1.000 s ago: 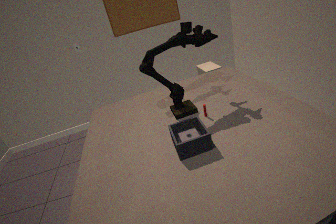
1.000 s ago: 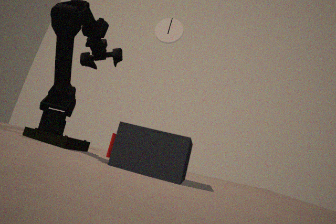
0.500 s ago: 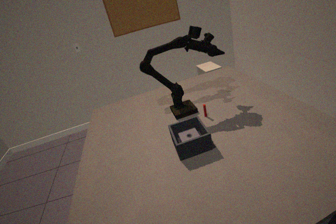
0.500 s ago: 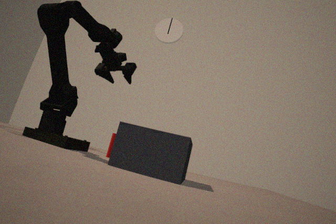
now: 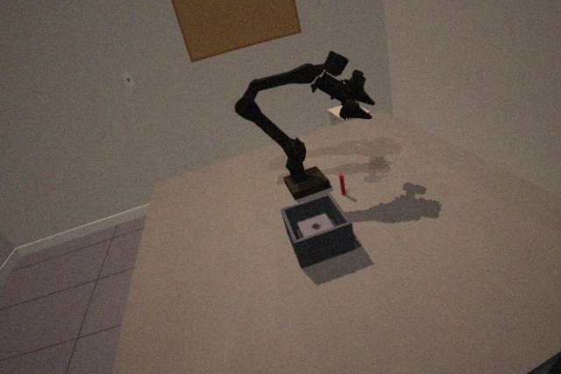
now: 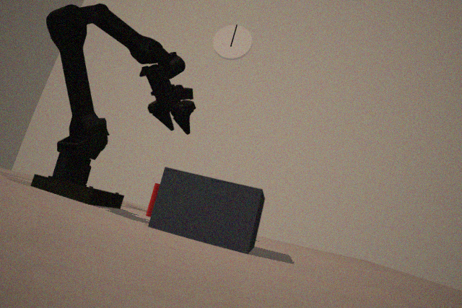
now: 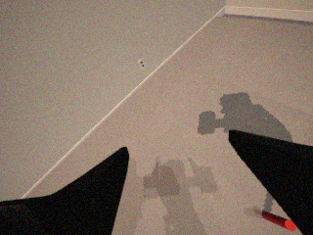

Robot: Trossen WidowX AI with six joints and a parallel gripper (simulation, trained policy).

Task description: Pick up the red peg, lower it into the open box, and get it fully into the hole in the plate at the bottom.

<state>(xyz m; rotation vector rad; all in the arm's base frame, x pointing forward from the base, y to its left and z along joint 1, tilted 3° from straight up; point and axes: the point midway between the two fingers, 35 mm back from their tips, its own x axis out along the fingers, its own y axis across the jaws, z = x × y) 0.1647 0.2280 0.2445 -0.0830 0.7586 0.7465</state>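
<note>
Right now my gripper tip is 1 cm short of the red peg, 17 cm to the left of it and 22 cm above it. Round my gripper tip: pale plate: 15 cm ahead, 36 cm to the right, 21 cm below; then dark blue box: 15 cm ahead, 36 cm to the right, 23 cm below.
</note>
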